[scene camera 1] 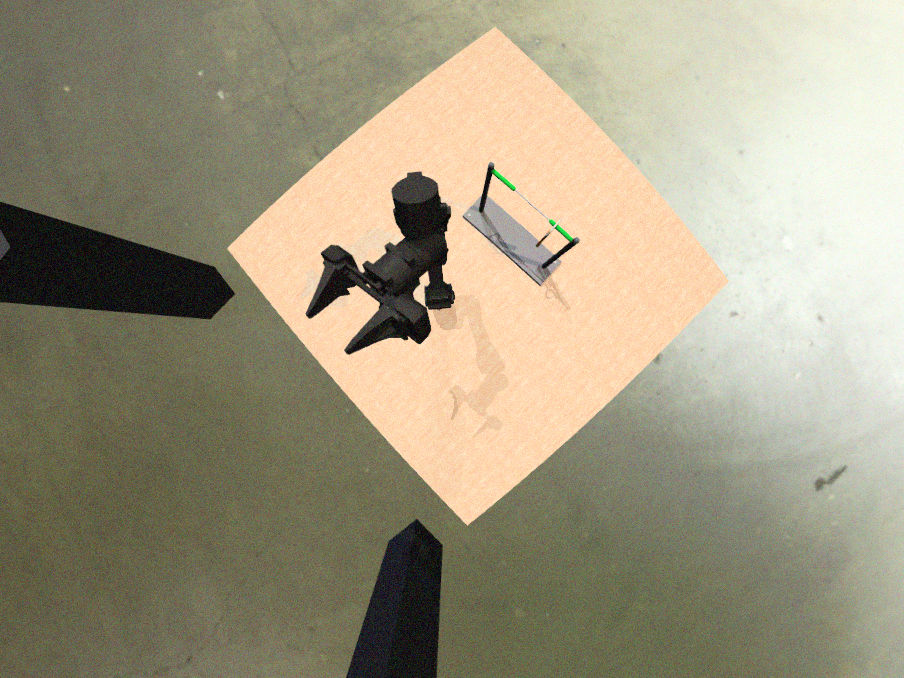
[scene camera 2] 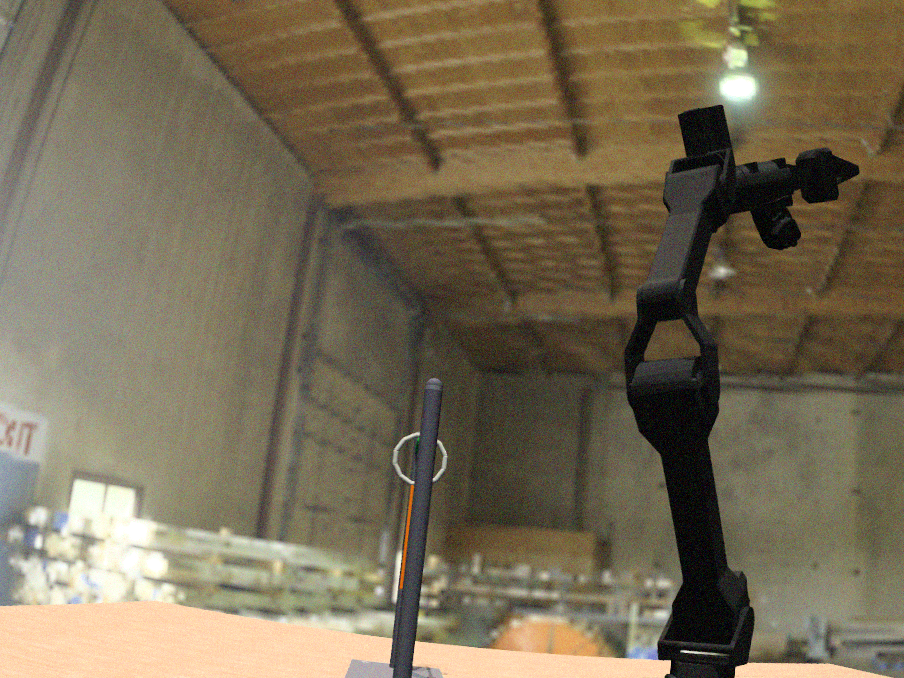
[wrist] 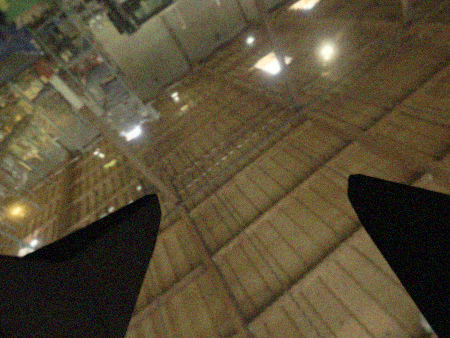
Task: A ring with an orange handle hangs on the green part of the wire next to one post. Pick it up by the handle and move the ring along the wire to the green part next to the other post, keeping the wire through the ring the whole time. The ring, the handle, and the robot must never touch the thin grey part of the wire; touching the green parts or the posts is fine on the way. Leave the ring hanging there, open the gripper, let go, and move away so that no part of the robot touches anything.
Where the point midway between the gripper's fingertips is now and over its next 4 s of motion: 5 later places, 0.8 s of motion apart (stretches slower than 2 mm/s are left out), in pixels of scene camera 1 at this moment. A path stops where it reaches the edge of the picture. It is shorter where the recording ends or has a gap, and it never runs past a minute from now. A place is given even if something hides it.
My gripper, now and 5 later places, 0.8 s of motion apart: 325,334; 446,435; 555,387; 539,289; 520,265; 532,251
